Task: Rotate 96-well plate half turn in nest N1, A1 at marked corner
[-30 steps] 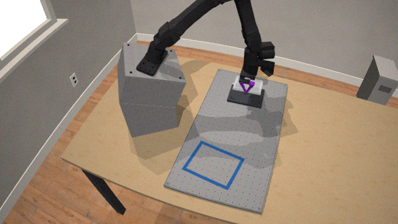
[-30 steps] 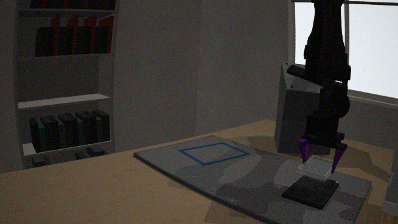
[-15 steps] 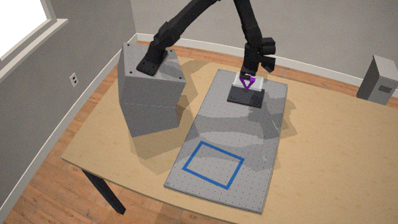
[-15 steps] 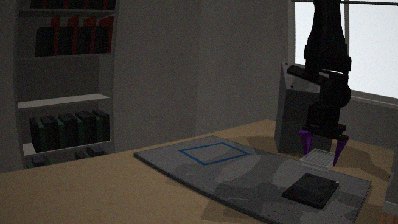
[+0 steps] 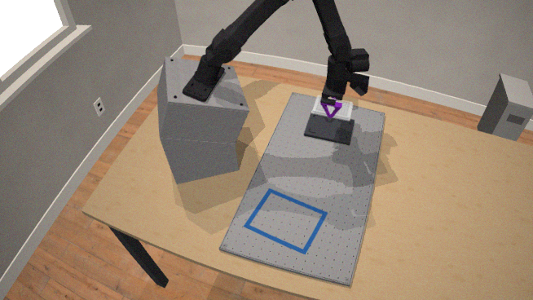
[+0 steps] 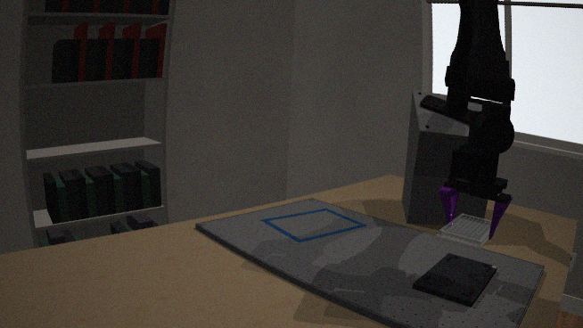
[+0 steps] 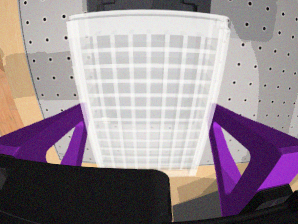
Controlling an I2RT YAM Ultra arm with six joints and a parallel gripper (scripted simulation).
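Now: the dark plate nest N1 100 mm below my hand. The rest, counted from my hand: light mark (90 mm below, 70 mm behind, 60 mm to the left); white 96-well plate (right at my hand).
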